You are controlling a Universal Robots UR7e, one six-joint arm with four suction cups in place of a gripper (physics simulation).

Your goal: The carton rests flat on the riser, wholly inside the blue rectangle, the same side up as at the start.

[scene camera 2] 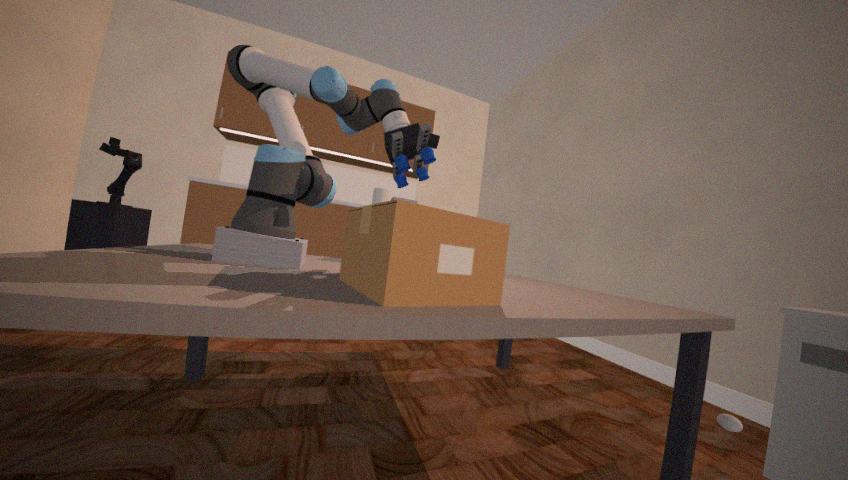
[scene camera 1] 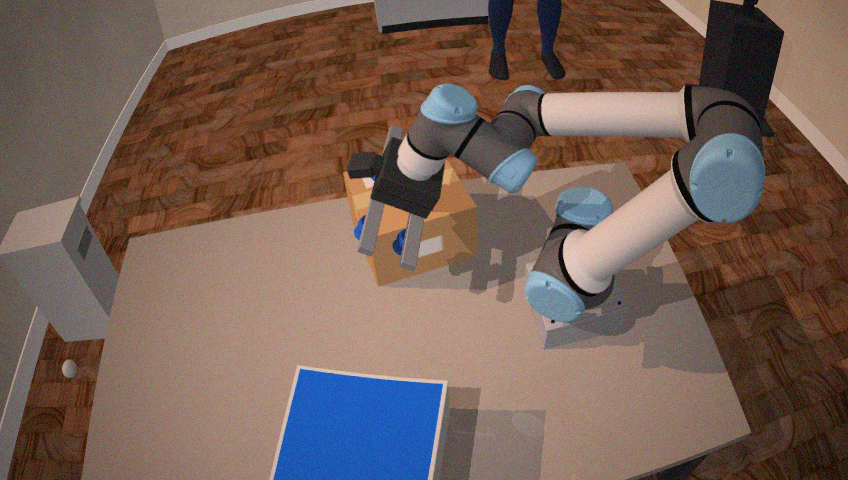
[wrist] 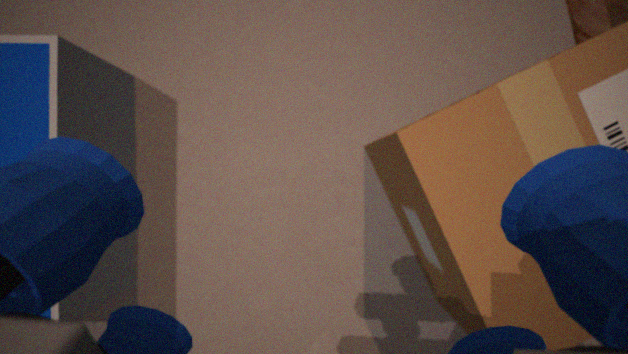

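Observation:
The brown carton (scene camera 1: pixel 459 236) (scene camera 2: pixel 410 267) (wrist: pixel 460 190) rests flat on the table near its far edge, with a tape strip and a barcode label on top. My gripper (scene camera 1: pixel 386 209) (scene camera 2: pixel 413 167) (wrist: pixel 320 280) has its suction off, so it counts as open, and holds nothing. Its blue cups hang above the carton's top level with a clear gap, slightly tilted. In the wrist view the carton lies to the right, partly hidden by a cup. The riser (scene camera 1: pixel 371 374) (wrist: pixel 53 90) has a white rim around the blue rectangle (scene camera 1: pixel 363 428) (wrist: pixel 22 90), which bears nothing in the visible part. The riser does not show in scene camera 2.
The arm's pale base block (scene camera 1: pixel 565 337) (scene camera 2: pixel 258 248) stands on the table (scene camera 1: pixel 208 309) (scene camera 2: pixel 595 306) beside the carton. A grey cabinet (scene camera 1: pixel 41 273) (scene camera 2: pixel 815 392) stands off the table's end. A person's legs (scene camera 1: pixel 499 35) and a black pedestal (scene camera 1: pixel 737 59) (scene camera 2: pixel 107 226) are beyond the table.

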